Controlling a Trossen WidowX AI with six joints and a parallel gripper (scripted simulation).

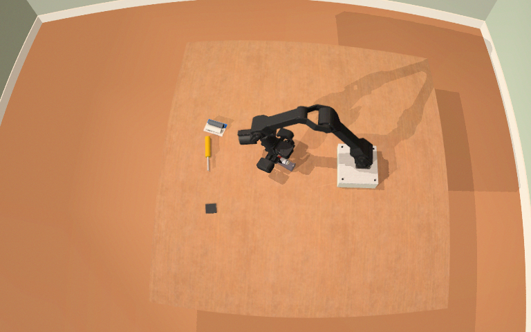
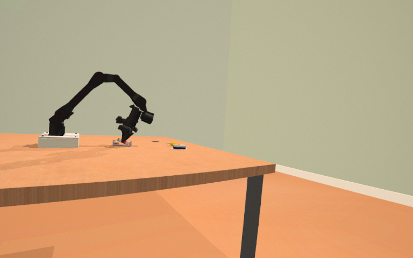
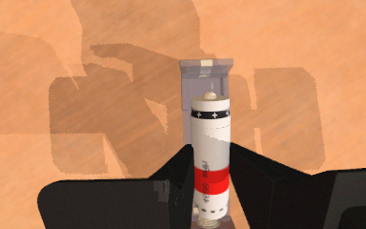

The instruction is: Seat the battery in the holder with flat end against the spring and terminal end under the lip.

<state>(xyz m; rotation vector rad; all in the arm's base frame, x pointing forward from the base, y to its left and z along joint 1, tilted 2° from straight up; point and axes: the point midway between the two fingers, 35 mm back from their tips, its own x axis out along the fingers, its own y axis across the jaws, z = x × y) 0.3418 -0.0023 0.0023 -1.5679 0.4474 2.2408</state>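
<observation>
The battery is right at my gripper tip. Also, from my gripper tip: yellow screwdriver (310 mm ahead, 10 mm to the right, 10 mm below).
</observation>
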